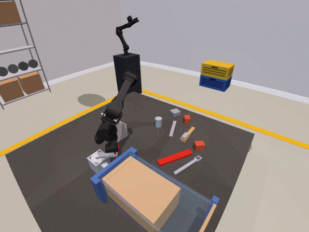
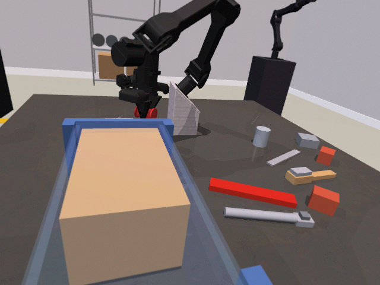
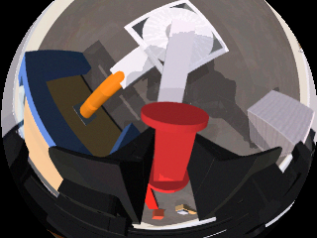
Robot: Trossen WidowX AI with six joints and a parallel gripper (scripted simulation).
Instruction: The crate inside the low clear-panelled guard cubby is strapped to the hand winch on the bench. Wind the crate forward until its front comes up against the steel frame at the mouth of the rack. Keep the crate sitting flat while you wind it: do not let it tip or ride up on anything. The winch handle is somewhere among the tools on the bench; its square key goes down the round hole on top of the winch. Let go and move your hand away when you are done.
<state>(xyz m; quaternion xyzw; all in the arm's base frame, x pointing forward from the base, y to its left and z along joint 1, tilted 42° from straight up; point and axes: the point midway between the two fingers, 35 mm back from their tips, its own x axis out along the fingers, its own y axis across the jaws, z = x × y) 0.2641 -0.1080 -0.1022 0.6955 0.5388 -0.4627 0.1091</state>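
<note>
The winch handle is 30 mm to the right of my gripper tip, 20 mm below it and 20 mm behind it. Also, from my gripper tip: white winch 90 mm to the right, 90 mm below, 70 mm behind; clear-panelled cubby 340 mm ahead, 40 mm to the right, 10 mm below; red knob 10 mm above.
</note>
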